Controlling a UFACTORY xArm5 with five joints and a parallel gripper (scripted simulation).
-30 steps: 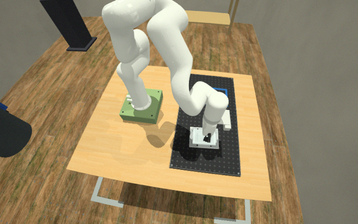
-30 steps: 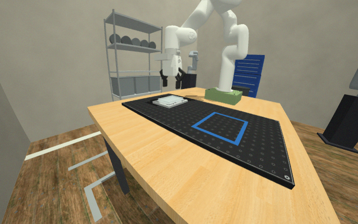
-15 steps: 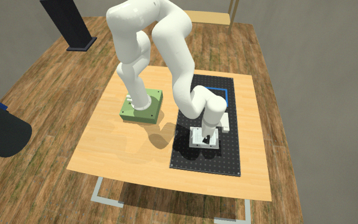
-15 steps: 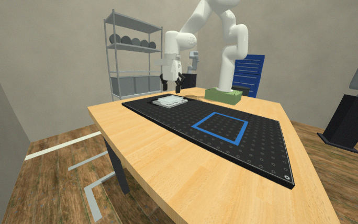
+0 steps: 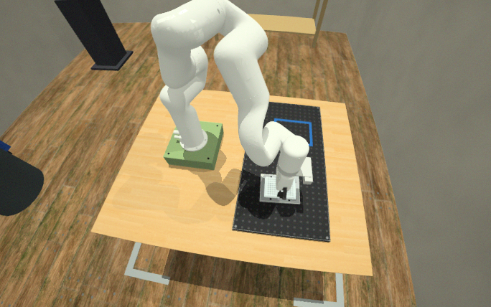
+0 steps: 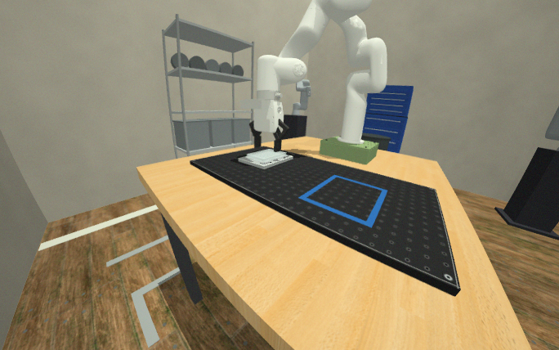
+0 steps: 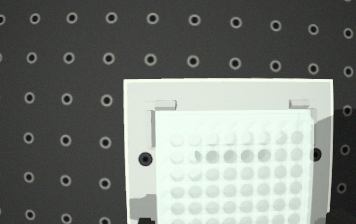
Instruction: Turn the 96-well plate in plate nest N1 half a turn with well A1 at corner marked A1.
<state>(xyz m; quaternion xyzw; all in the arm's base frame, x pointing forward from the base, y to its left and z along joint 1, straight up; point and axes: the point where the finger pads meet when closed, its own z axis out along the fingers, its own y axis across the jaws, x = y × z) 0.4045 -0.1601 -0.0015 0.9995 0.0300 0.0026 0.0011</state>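
The white 96-well plate lies 3 cm below my hand. The rest, counted from my hand: plate nest N1: 4 cm below.
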